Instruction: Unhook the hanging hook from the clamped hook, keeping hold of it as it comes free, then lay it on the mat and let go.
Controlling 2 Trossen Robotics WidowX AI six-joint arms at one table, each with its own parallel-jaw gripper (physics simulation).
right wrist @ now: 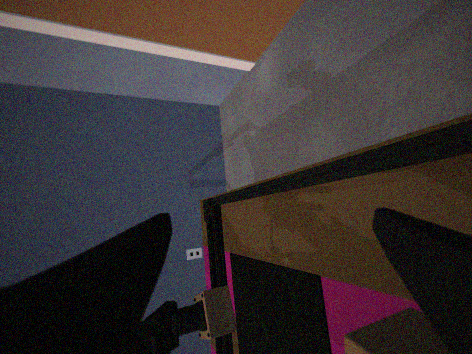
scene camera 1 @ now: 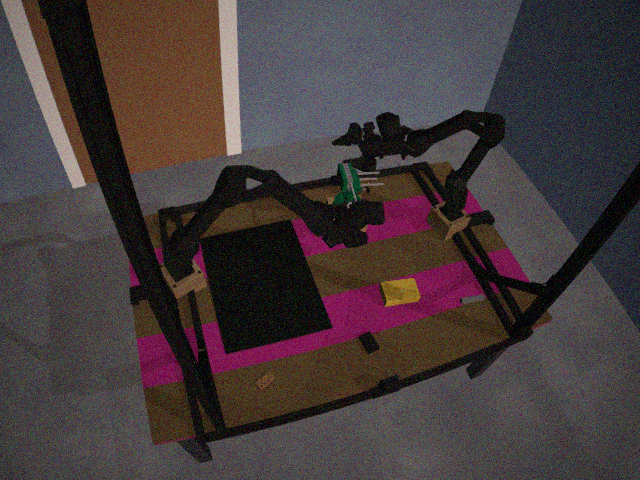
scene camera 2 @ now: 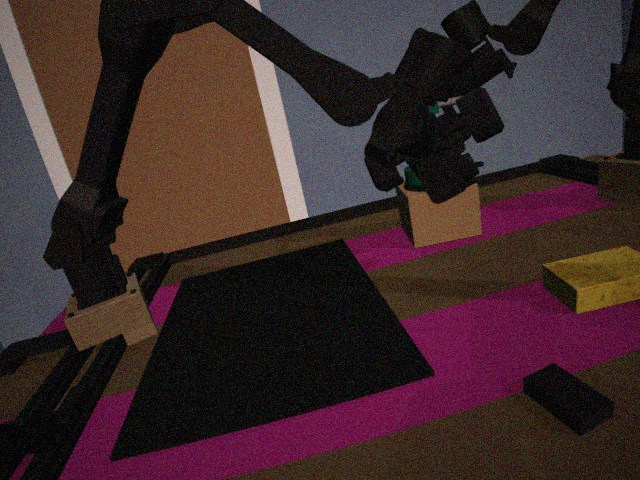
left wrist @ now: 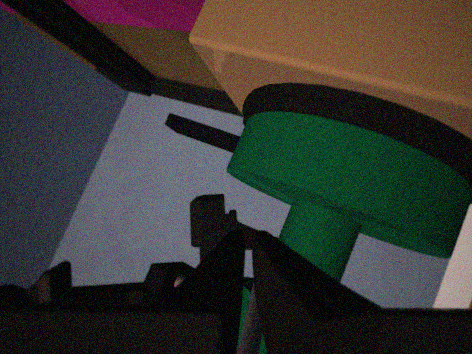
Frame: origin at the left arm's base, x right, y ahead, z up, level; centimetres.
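Seen in the pictures: left gripper, between the fingertips: (left wrist: 247,242); right gripper, between the fingertips: (right wrist: 270,220) (scene camera 1: 337,153); left arm's base, origin of its link: (right wrist: 201,315) (scene camera 1: 180,269) (scene camera 2: 102,294); right arm's base, origin of its link: (scene camera 1: 451,212).
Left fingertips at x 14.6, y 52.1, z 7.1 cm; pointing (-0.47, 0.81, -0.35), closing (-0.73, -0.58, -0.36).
Note:
Pixels of each thing's top centre, then the offset from my left fingertips to it. "pt": a spot on its surface instead. Level surfaces: height alone.
- green clamp, centre of its top: (scene camera 1: 358,170) dz +10.6, dx -2.6, dy +0.9 cm
- tan block, centre of its top: (left wrist: 353,144) (scene camera 2: 433,183) (scene camera 1: 347,208) dz -5.2, dx -3.3, dy -0.3 cm
- hanging hook, a spot on its surface: (left wrist: 251,326) pt dz +2.1, dx +0.1, dy -1.6 cm
- black mat, height of its surface: dz -13.2 cm
- yellow block, centre of its top: (scene camera 2: 603,265) (scene camera 1: 400,289) dz -10.8, dx +25.7, dy -4.2 cm
- small black block, centre of its top: (scene camera 2: 566,389) (scene camera 1: 369,341) dz -12.3, dx +31.8, dy -22.0 cm
- small tan piece, centre of its top: (scene camera 1: 265,380) dz -12.9, dx +23.8, dy -50.4 cm
- grey piece, centre of its top: (scene camera 1: 473,297) dz -12.3, dx +41.8, dy +12.9 cm
A green clamp (scene camera 1: 347,187) (left wrist: 322,165) stands on a tan block (scene camera 2: 447,220) (left wrist: 305,46) at the back of the table, with thin grey hook rods (scene camera 1: 371,179) sticking out beside it. My left gripper (scene camera 1: 362,210) (scene camera 2: 434,178) (left wrist: 247,242) is right at the clamp, its fingers shut on the thin grey shank of the hanging hook (left wrist: 251,326). In the scene views the gripper hides most of the hook. The black mat (scene camera 1: 263,281) (scene camera 2: 270,343) (right wrist: 277,305) lies flat to the left of the block. My right gripper (scene camera 1: 351,137) (right wrist: 270,220) is open and empty, above and behind the clamp.
A yellow block (scene camera 1: 400,291) (scene camera 2: 551,276) lies on a pink stripe right of the mat. A small black block (scene camera 1: 368,342) (scene camera 2: 544,386) lies nearer the front. A small tan piece (scene camera 1: 265,380) and a grey piece (scene camera 1: 472,299) lie near the table edges. A black frame rims the table.

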